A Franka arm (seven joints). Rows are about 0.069 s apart.
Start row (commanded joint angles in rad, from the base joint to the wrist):
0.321, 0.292, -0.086, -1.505, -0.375, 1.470, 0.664
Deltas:
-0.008, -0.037, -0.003, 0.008, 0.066, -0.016, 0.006
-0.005, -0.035, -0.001, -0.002, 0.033, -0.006, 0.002
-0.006, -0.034, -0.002, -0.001, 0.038, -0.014, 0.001
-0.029, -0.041, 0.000, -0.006, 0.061, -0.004, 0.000
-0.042, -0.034, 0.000, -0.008, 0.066, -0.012, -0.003
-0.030, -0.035, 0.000, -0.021, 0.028, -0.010, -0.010
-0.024, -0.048, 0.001, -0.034, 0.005, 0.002, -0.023
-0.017, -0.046, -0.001, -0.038, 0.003, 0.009, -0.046
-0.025, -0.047, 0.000, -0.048, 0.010, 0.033, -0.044
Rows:
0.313, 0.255, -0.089, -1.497, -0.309, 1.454, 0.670
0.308, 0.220, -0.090, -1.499, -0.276, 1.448, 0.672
0.302, 0.186, -0.092, -1.500, -0.238, 1.434, 0.673
0.273, 0.145, -0.092, -1.506, -0.177, 1.430, 0.673
0.231, 0.111, -0.092, -1.514, -0.111, 1.418, 0.670
0.201, 0.076, -0.092, -1.535, -0.083, 1.408, 0.660
0.177, 0.028, -0.091, -1.569, -0.078, 1.410, 0.637
0.160, -0.018, -0.092, -1.607, -0.075, 1.419, 0.591
0.135, -0.065, -0.092, -1.655, -0.065, 1.452, 0.547

